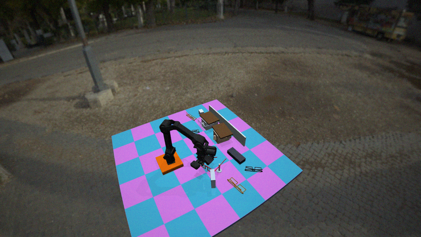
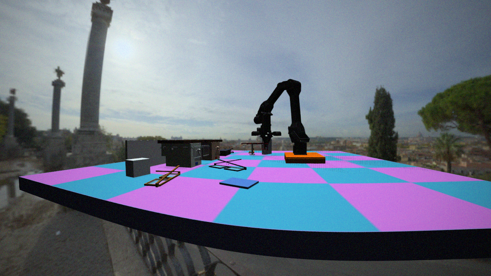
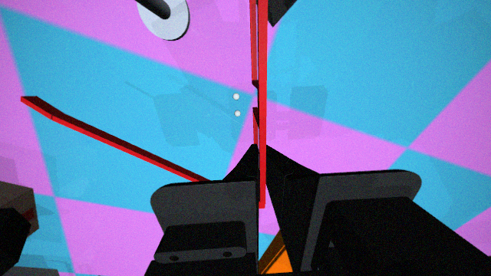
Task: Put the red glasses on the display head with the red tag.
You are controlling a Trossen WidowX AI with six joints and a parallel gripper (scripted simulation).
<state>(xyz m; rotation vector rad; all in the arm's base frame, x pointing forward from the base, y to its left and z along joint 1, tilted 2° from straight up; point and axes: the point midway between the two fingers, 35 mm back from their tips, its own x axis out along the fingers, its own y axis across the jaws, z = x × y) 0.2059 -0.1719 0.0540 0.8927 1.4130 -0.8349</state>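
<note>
Right now the post is 11 cm ahead of my gripper tip, 6 cm to the right of it and 4 cm below it. Also, from my gripper tip: pale translucent head (25 cm ahead, 46 cm to the left); skin-coloured head (27 cm ahead, 24 cm to the left); black box (30 cm ahead, 4 cm below).
</note>
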